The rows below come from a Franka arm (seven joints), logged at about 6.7 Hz.
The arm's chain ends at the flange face. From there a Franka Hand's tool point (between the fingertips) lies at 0.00 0.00 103.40 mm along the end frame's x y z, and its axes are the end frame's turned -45 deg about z.
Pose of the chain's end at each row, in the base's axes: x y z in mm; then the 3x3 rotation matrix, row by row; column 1 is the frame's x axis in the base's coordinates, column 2 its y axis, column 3 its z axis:
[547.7 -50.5 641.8], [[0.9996 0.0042 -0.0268], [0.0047 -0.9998 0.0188], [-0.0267 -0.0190 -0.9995]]
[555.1 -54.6 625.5], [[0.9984 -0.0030 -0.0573], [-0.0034 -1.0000 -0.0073], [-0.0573 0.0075 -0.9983]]
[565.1 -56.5 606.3], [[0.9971 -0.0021 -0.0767], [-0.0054 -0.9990 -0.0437], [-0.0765 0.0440 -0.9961]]
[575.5 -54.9 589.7], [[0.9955 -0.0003 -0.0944], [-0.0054 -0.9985 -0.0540], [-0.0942 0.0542 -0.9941]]
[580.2 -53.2 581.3], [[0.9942 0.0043 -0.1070], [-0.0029 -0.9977 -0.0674], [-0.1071 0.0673 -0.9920]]
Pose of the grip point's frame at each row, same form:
[544.9 -48.6 538.5], [[0.7039 0.7098 -0.0268], [0.7103 -0.7036 0.0188], [-0.0054 -0.0323 -0.9995]]
[549.2 -55.4 522.3], [[0.7081 0.7039 -0.0573], [0.7047 -0.7095 -0.0073], [-0.0458 -0.0352 -0.9983]]
[557.2 -61.0 503.3], [[0.7065 0.7036 -0.0767], [0.7026 -0.7102 -0.0437], [-0.0852 -0.0230 -0.9961]]
[565.7 -60.5 486.9], [[0.7041 0.7037 -0.0944], [0.7022 -0.7099 -0.0540], [-0.1049 -0.0283 -0.9941]]
[569.1 -60.2 478.7], [[0.7000 0.7060 -0.1070], [0.7034 -0.7075 -0.0674], [-0.1233 -0.0281 -0.9920]]

